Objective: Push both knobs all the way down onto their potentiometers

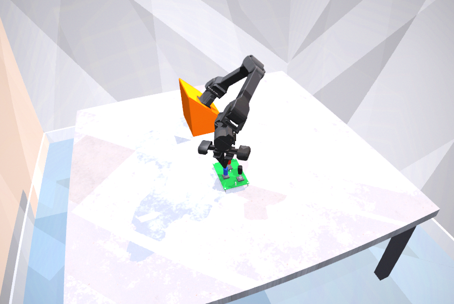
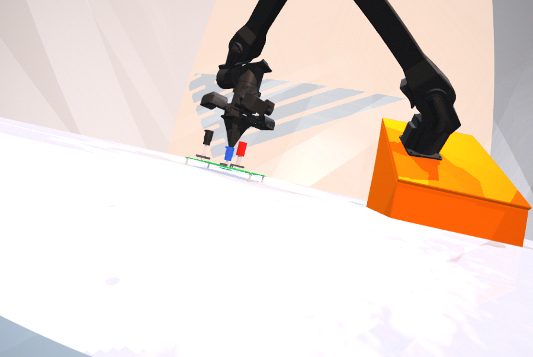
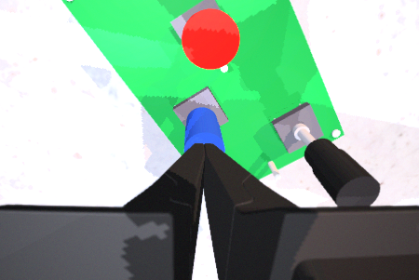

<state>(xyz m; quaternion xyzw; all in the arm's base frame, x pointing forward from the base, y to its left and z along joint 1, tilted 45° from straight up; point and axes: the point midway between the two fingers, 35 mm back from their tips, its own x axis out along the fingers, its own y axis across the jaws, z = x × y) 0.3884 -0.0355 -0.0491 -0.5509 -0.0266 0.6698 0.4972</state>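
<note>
Right now the blue knob is 1 cm below my gripper tip. From my gripper tip the other things lie so: black knob 4 cm to the left, 4 cm ahead, 1 cm above.
</note>
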